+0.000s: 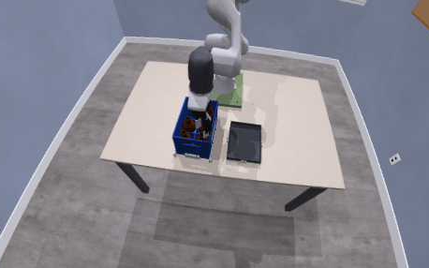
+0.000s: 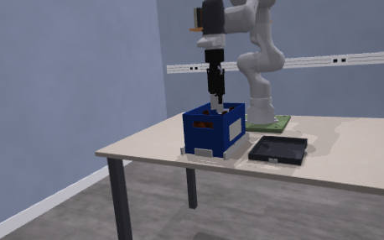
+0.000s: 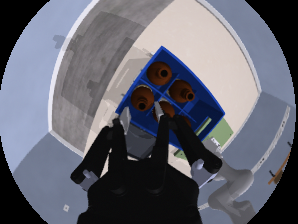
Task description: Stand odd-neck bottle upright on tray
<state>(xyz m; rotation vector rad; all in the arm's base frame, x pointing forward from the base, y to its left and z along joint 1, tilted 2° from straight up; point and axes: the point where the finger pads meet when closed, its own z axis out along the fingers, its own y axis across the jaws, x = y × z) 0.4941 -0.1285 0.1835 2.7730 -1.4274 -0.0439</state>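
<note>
Right now the blue crate is 13 cm below my hand, 9 cm behind it and 3 cm to the right of it. Also, from my hand: dark tray 24 cm to the left, 20 cm below, 5 cm behind; bottle 17 cm behind, 13 cm below, 3 cm to the left.
</note>
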